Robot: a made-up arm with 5 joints.
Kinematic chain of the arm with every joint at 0, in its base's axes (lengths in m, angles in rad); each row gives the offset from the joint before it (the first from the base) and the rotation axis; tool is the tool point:
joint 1: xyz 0 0 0.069 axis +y
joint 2: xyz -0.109 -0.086 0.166 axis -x
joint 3: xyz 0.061 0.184 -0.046 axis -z
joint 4: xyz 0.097 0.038 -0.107 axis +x
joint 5: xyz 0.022 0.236 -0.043 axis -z
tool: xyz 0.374 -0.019 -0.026
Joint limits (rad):
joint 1: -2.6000..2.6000
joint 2: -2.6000..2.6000
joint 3: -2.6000..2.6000
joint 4: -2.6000..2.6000
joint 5: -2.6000..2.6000
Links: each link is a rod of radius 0.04 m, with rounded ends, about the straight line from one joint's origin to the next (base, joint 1, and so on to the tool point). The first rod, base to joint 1, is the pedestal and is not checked.
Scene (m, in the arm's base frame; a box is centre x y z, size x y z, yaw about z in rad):
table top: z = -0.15
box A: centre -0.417 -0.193 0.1 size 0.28 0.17 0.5 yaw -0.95
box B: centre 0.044 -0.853 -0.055 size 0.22 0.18 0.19 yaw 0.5
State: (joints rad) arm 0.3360 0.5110 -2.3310 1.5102 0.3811
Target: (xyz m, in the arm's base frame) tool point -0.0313 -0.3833 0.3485
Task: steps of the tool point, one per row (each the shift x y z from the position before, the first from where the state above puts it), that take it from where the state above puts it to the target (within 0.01 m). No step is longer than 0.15 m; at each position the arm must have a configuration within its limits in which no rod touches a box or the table.
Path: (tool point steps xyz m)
1: 0.0186 -0.0858 0.0500
2: 0.0435 -0.0969 0.0602
3: 0.0791 -0.0945 0.0519
4: 0.1094 -0.0786 0.0200
5: 0.0100 -0.0780 0.0095
6: 0.0328 -0.0785 0.0159
7: 0.0562 -0.0719 0.0185
8: 0.0781 -0.0585 0.0173

